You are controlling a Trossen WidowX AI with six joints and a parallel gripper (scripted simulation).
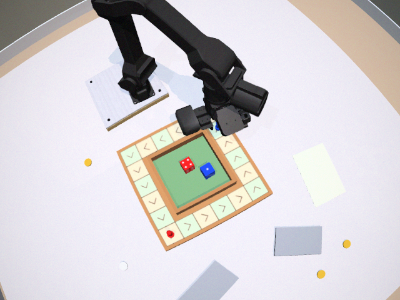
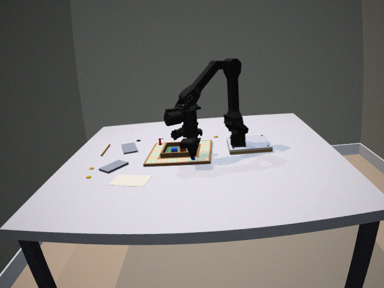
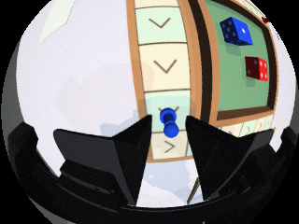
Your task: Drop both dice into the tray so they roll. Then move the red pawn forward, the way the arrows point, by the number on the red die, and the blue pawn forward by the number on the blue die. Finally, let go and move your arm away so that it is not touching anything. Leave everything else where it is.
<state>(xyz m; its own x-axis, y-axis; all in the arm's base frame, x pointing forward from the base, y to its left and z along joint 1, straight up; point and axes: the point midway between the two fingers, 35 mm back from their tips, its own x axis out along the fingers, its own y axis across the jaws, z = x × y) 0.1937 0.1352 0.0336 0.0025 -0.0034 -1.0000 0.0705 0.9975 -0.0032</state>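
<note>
My gripper tip is now 8 cm short of the green tray, 11 cm to the left of it and 2 cm above it. Round my gripper tip: cream card 23 cm ahead, 18 cm to the left, 2 cm below; red pawn 19 cm ahead, 22 cm to the right, 1 cm above; blue pawn 1 cm above.
</note>
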